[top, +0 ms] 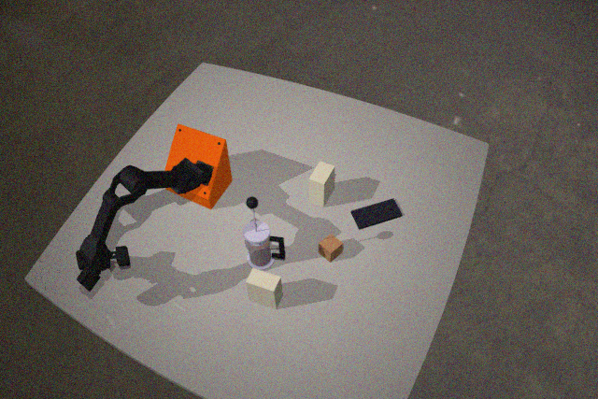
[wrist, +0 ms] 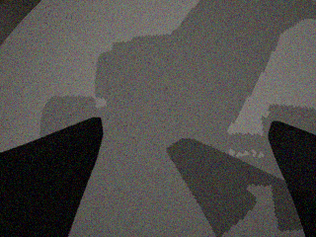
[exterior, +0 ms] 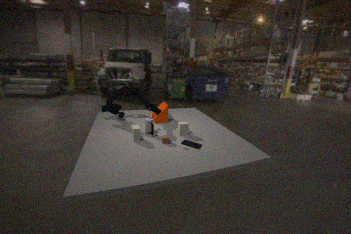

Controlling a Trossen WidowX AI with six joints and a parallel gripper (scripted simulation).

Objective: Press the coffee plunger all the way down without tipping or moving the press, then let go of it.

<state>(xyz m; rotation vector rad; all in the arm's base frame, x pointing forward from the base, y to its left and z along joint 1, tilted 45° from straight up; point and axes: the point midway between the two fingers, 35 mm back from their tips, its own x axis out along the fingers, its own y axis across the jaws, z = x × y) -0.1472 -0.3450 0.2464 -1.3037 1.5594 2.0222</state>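
Now: gripper tip 470 mm short of the coffee press, 280 mm to the right of it and 110 mm below it. From my gripper tip the other things lie so: flat black slab: 690 mm ahead, 580 mm to the left, 10 mm below.
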